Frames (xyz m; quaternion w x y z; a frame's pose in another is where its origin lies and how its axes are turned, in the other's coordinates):
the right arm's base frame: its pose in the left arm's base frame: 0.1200 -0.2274 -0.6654 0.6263 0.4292 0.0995 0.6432
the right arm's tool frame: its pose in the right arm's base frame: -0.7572 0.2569 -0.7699 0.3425 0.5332 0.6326 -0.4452
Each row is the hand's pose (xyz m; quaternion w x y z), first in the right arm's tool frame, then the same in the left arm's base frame.
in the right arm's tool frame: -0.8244 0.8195 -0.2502 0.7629 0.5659 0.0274 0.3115
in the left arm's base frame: -0.0619 -0.0374 -0.4861 0.0664 0.4370 0.8226 -0.3577
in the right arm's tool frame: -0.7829 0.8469 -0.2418 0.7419 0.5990 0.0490 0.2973
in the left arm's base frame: -0.0965 -0.0038 -0.5009 0.0425 0.4261 0.8126 -0.3953
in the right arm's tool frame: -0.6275 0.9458 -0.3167 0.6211 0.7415 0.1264 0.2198
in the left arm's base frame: -0.2699 0.0870 -0.4658 0.0493 -0.3653 -0.7374 0.5660
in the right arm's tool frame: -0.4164 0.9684 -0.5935 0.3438 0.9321 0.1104 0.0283
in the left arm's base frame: -0.5766 0.0527 -0.3032 0.0668 -0.2147 -0.5028 0.8346
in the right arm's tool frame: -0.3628 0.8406 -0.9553 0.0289 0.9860 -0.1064 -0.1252
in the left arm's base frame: -0.7735 -0.1687 -0.0536 0.0993 0.1033 0.1670 -0.9755
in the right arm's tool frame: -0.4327 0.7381 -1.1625 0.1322 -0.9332 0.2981 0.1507
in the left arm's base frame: -0.7944 -0.3358 0.1195 0.2562 0.0935 -0.0361 -0.9614
